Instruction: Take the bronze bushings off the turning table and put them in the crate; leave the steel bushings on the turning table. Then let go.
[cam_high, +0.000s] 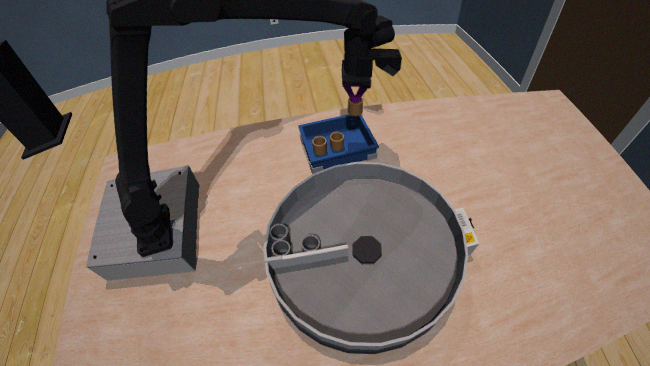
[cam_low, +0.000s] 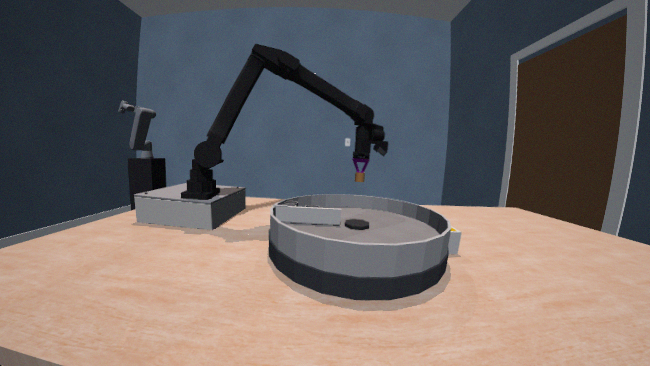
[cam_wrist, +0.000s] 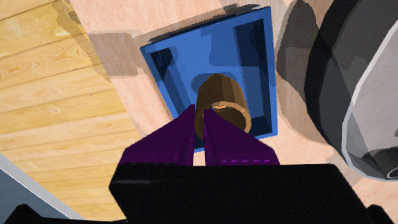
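Now: the blue crate 13 cm below my hand, 6 cm behind it and 1 cm to the right of it. The rest, counted from my hand: turning table 36 cm to the right, 13 cm behind, 10 cm below.
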